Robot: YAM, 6 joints.
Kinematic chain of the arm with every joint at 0, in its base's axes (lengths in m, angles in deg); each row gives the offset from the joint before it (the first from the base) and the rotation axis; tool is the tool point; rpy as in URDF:
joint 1: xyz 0 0 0.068 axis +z
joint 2: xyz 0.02 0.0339 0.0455 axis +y
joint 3: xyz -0.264 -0.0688 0 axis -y
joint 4: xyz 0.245 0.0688 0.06 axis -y
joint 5: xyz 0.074 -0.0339 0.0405 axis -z
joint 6: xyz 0.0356 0 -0.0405 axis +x
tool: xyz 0 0 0 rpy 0 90 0
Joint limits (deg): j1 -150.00..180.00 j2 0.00..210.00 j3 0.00..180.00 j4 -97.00..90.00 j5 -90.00..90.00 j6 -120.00..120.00
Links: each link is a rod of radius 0.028 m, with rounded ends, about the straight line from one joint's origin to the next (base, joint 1, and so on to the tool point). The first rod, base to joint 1, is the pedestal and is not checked.
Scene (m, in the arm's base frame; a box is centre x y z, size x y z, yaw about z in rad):
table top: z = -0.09
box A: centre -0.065 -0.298 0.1 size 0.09 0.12 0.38 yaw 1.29
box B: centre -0.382 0.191 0 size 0.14 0.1 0.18 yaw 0.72
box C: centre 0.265 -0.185 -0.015 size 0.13 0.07 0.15 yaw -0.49
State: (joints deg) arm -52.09 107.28 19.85 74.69 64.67 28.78
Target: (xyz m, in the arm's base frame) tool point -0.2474 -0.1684 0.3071
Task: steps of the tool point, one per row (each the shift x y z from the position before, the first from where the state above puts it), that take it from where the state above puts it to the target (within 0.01 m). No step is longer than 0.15 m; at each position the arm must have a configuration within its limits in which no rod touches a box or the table.
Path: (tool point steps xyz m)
1: 0.0114 -0.0719 0.0842
2: -0.0191 -0.0419 0.1097
3: -0.0399 0.0019 0.1176
4: -0.0452 0.0496 0.1075
5: -0.0942 -0.0254 0.0375
6: -0.1029 0.0144 0.0302
7: -0.0934 0.0550 0.0222
8: -0.0242 -0.0068 -0.0457
9: -0.0131 0.0038 -0.0571
10: -0.0002 0.0148 -0.0650
11: 0.0136 0.0253 -0.0690
12: 0.0277 0.0348 -0.0688

